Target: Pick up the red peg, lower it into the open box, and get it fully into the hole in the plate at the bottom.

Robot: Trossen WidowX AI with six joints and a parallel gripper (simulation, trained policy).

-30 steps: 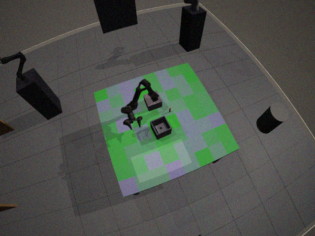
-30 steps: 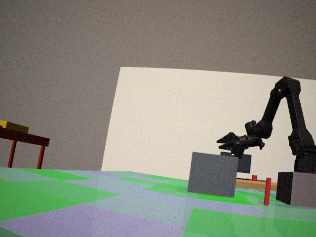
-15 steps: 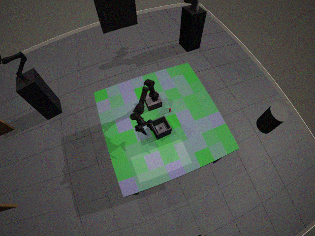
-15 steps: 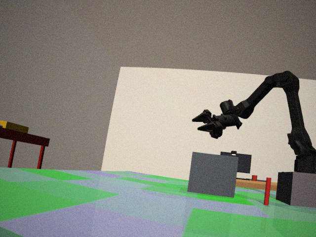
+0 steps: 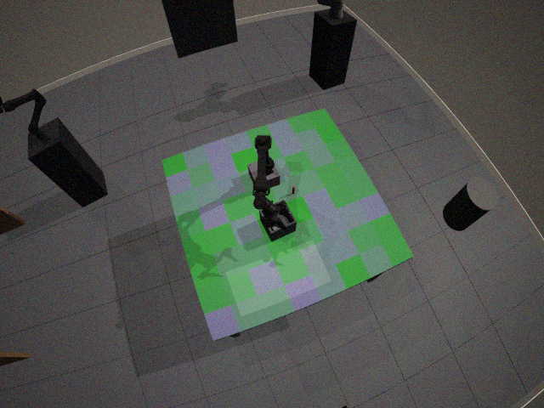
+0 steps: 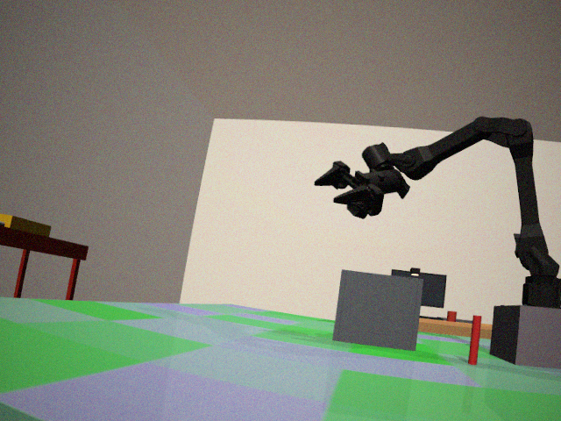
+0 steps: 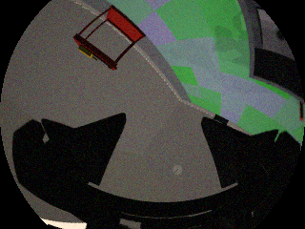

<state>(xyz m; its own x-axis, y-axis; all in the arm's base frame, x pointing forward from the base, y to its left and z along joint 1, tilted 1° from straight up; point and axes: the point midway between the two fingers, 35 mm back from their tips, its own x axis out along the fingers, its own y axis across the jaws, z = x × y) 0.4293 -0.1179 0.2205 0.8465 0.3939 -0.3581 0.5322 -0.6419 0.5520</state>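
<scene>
My gripper tip is now 290 mm past the red peg, 200 mm to the right of it and 270 mm above it. Round my gripper tip: light plate: 140 mm behind, 10 mm to the left, 270 mm below.
</scene>
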